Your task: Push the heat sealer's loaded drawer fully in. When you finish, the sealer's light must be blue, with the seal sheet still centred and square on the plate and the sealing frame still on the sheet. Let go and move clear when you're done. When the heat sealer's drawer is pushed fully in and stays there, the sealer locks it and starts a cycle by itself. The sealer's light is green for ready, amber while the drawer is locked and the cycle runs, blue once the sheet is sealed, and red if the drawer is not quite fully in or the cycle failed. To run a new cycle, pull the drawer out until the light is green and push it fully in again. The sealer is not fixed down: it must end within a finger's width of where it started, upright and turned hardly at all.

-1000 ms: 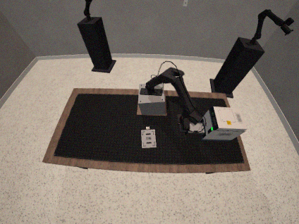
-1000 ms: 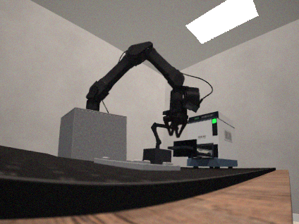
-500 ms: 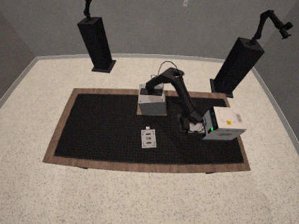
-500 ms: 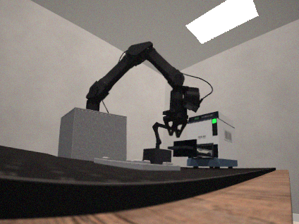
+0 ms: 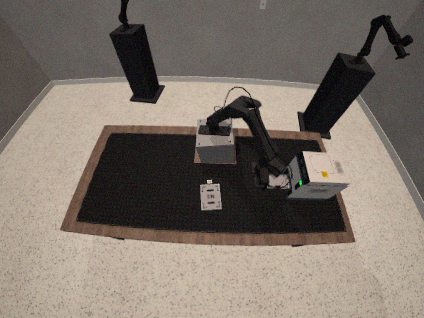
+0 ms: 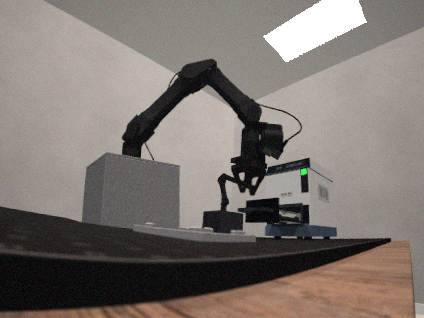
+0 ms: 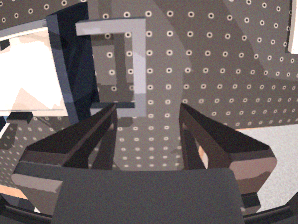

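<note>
Now: the sealer drawer 1 cm behind my hand, 12 cm to the left of it and 6 cm below it.
</note>
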